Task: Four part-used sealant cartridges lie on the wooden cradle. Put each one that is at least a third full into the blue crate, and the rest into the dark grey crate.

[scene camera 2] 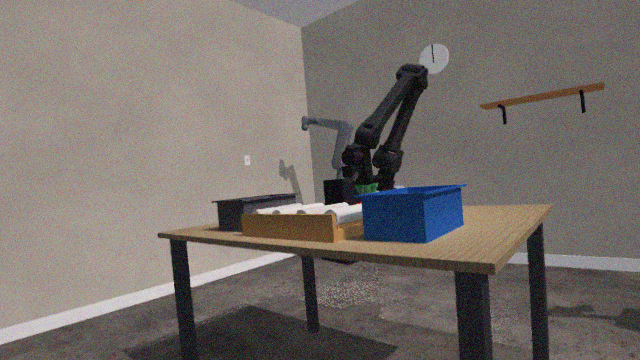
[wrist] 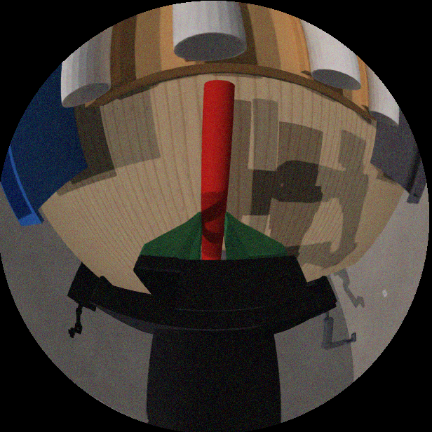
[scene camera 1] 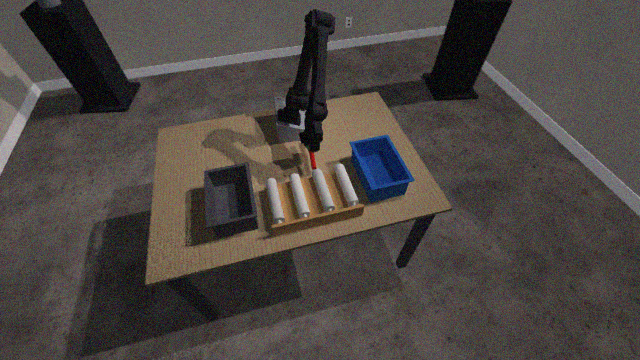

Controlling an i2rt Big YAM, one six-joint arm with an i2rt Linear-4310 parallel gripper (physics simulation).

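Seen in the pictures: arm's base, origin of the base link: [scene camera 2: 382,189] [scene camera 1: 289,118].
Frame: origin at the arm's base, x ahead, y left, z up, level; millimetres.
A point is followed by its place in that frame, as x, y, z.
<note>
Four white cartridges [scene camera 1: 275,200] @[512, -66, -18] [scene camera 1: 300,195] @[493, 42, -18] [scene camera 1: 323,190] @[474, 144, -19] [scene camera 1: 346,185] @[453, 249, -19] lie side by side on the wooden cradle [scene camera 1: 320,219] @[601, 121, -50] [scene camera 2: 290,226] @[594, 155, -64]; their fill levels do not show. My gripper [scene camera 1: 312,149] @[204, 103, -37] [wrist: 212,217], with green fingers, is shut on a red rod [scene camera 1: 313,160] @[280, 112, -33] [wrist: 217,135]. It is behind the cradle. In the wrist view the rod points at the flat end of one cartridge [wrist: 209,25], with a gap between them. The blue crate [scene camera 1: 390,192] @[480, 450, -57] [scene camera 2: 395,220] @[479, 454, -50] [wrist: 45,125] stands right of the cradle in scene camera 1, the dark grey crate [scene camera 1: 235,225] @[611, -230, -36] [scene camera 2: 230,215] @[612, -232, -41] left.
All of these stand on a wooden table [scene camera 1: 185,145] @[58, -565, -103] [scene camera 2: 500,225] @[176, 577, -103]. The arm [scene camera 1: 320,65] @[105, 158, 361] [scene camera 2: 385,105] @[134, 167, 325] reaches in from the table's back side. Two dark pillars [scene camera 1: 85,55] [scene camera 1: 465,45] stand on the floor beyond the table.
</note>
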